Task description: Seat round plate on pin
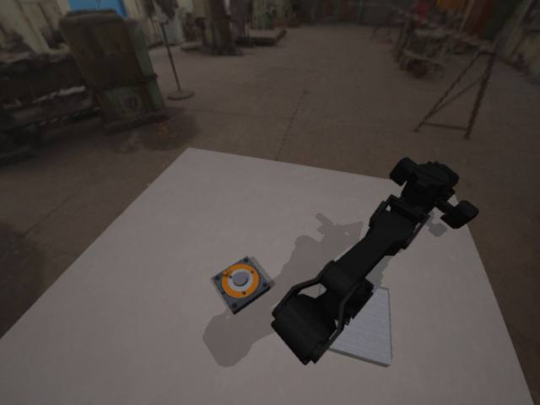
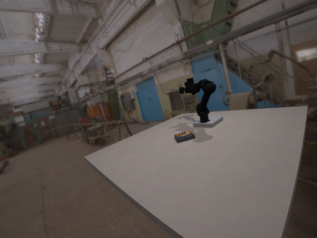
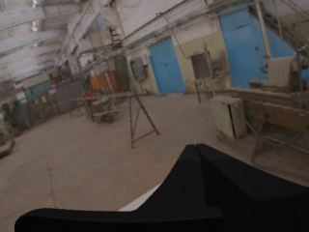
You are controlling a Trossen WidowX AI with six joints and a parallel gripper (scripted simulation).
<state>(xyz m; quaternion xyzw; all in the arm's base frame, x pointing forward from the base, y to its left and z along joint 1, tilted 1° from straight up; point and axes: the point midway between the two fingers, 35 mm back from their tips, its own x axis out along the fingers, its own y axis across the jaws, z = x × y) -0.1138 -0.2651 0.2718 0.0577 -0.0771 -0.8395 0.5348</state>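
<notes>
Right now my gripper tip is 41 cm short of the base, 34 cm to the right of it and 28 cm above it.
</notes>
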